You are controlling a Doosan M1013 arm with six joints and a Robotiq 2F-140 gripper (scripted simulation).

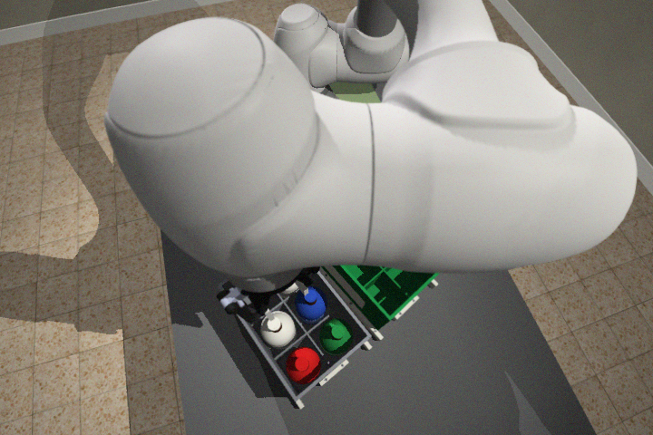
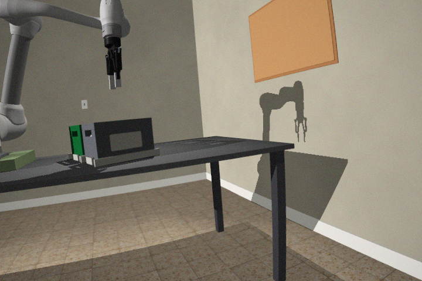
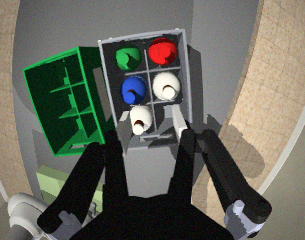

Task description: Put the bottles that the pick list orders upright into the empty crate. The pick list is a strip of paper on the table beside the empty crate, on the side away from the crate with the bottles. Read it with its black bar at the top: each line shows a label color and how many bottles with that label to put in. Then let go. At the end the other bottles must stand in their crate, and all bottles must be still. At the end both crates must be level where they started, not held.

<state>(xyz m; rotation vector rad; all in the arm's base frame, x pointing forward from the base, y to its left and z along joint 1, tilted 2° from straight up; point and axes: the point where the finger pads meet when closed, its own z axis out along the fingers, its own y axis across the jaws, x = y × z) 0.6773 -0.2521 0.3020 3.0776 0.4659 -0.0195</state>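
Right now my hand is 3 cm past the blue bottle, 5 cm to the right of it and 27 cm above it. Round my hand: green bottle 6 cm ahead, 8 cm to the left, 27 cm below; then red bottle 9 cm ahead, 1 cm to the right, 27 cm below; then grey crate 1 cm behind, 27 cm below.
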